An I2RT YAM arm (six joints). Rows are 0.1 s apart.
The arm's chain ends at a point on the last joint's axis. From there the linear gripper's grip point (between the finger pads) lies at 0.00 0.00 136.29 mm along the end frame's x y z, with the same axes.
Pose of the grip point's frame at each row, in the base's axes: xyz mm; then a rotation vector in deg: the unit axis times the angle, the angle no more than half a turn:
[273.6, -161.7, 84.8, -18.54, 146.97, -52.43]
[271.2, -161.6, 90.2, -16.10, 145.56, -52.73]
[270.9, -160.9, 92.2, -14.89, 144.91, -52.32]
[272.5, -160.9, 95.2, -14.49, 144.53, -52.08]
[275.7, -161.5, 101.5, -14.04, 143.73, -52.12]
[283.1, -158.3, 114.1, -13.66, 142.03, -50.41]
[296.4, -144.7, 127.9, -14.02, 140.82, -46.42]
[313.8, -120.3, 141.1, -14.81, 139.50, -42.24]
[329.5, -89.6, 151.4, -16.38, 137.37, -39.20]
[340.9, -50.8, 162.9, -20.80, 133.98, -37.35]
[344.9, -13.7, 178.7, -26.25, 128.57, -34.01]
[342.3, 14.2, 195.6, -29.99, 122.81, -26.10]
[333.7, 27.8, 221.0, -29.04, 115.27, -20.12]
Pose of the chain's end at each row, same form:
[213.8, -86.2, 181.2, -18.54, 146.97, -52.43]
[209.5, -84.9, 184.5, -16.10, 145.56, -52.73]
[208.1, -84.3, 185.8, -14.89, 144.91, -52.32]
[208.9, -84.5, 188.5, -14.49, 144.53, -52.08]
[210.8, -85.0, 193.7, -14.04, 143.73, -52.12]
[214.0, -84.2, 205.3, -13.66, 142.03, -50.41]
[222.5, -76.8, 220.1, -14.02, 140.82, -46.42]
[234.9, -59.3, 234.0, -14.81, 139.50, -42.24]
[244.9, -34.6, 243.1, -16.38, 137.37, -39.20]
[249.1, -2.4, 251.2, -20.80, 133.98, -37.35]
[243.0, 23.4, 261.3, -26.25, 128.57, -34.01]
[231.2, 32.4, 272.4, -29.99, 122.81, -26.10]
[213.2, 32.3, 284.6, -29.04, 115.27, -20.12]

